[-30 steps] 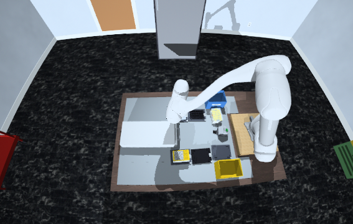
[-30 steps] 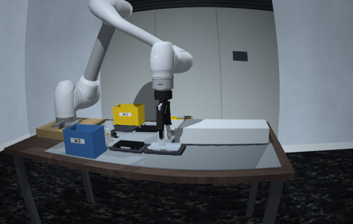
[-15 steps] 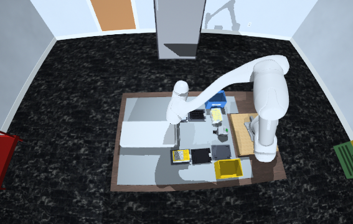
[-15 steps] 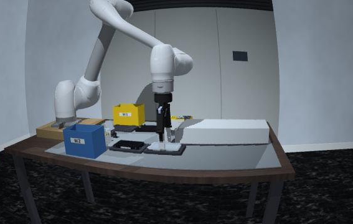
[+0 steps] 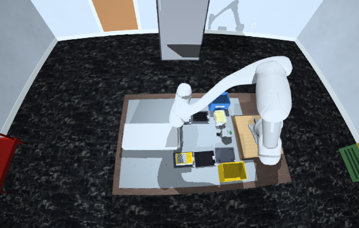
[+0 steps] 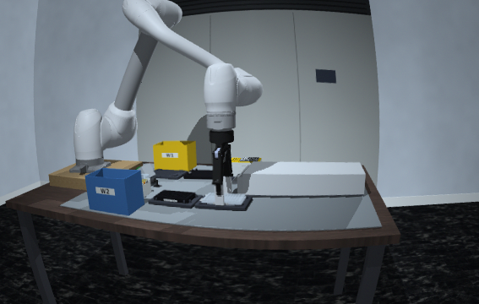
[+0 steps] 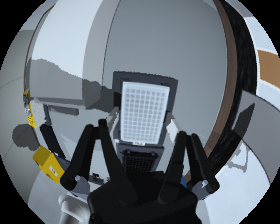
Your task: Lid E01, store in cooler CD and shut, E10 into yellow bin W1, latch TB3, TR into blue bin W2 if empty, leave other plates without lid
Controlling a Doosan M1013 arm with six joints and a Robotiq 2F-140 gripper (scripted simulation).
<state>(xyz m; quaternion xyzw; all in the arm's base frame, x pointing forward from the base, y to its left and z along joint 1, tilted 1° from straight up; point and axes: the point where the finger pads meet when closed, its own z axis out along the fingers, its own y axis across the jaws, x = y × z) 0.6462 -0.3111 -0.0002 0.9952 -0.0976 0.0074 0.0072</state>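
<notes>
My hand is 2 cm above the pale plate. Also, from my hand: black plate (17 cm behind, 3 cm to the left, 2 cm below); white well plate (14 cm ahead, 16 cm to the left, 2 cm below); grey plate lid (14 cm ahead, 16 cm to the left, 1 cm below).
</notes>
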